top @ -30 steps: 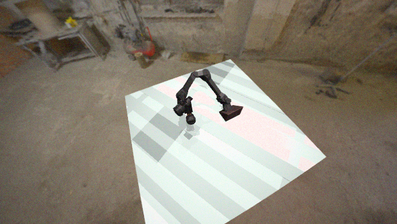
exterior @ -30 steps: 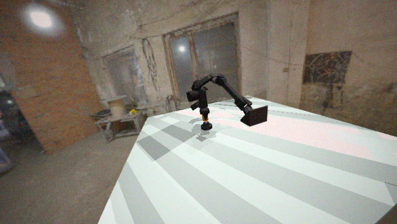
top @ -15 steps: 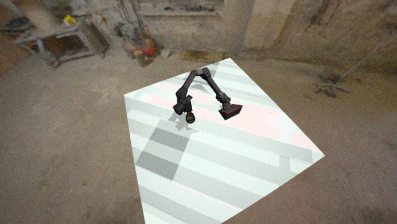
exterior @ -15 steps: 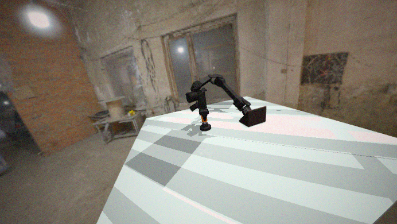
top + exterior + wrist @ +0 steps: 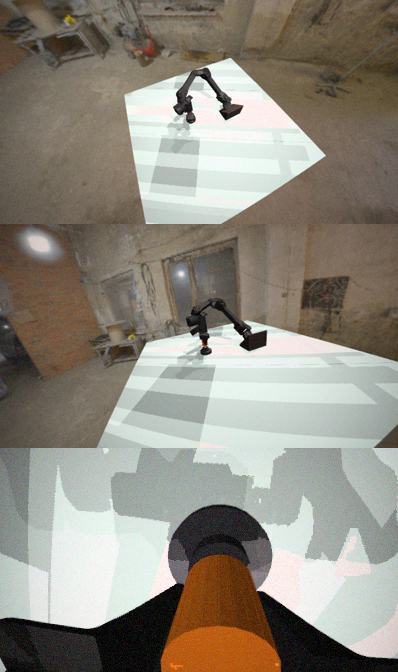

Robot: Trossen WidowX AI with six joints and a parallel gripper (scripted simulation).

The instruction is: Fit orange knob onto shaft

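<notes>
Right now the orange knob is 3 cm above my gripper tip. The rest, counted from my gripper tip: round pedestal 4 cm below.
</notes>
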